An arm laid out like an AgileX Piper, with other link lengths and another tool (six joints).
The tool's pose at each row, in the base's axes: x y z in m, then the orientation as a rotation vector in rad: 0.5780 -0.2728 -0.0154 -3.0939 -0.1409 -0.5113; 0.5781 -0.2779 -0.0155 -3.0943 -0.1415 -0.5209; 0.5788 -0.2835 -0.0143 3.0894 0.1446 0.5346; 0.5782 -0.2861 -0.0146 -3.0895 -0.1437 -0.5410; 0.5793 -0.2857 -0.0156 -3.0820 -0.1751 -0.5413; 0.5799 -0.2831 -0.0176 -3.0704 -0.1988 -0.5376; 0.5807 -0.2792 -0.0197 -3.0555 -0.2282 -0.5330; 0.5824 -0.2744 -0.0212 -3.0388 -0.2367 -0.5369; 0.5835 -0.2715 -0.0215 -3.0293 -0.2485 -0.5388; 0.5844 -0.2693 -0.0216 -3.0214 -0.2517 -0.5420; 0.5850 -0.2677 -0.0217 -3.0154 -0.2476 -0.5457
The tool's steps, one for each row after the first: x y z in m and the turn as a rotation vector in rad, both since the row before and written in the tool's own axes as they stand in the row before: -0.0004 0.0051 0.0000 -0.0022 0.0059 -0.0007; 0.0006 0.0057 -0.0010 -0.0035 0.0090 -0.0027; -0.0009 0.0025 0.0000 0.0044 0.0042 0.0014; 0.0007 -0.0003 0.0013 0.0091 0.0013 -0.0189; 0.0002 -0.0025 0.0022 0.0132 -0.0005 -0.0135; 0.0005 -0.0038 0.0024 0.0166 -0.0006 -0.0169; 0.0017 -0.0045 0.0022 0.0156 0.0053 -0.0037; 0.0013 -0.0027 0.0009 0.0092 0.0027 -0.0066; 0.0011 -0.0020 0.0006 0.0070 0.0034 -0.0013; 0.0008 -0.0015 0.0004 0.0048 0.0036 0.0032
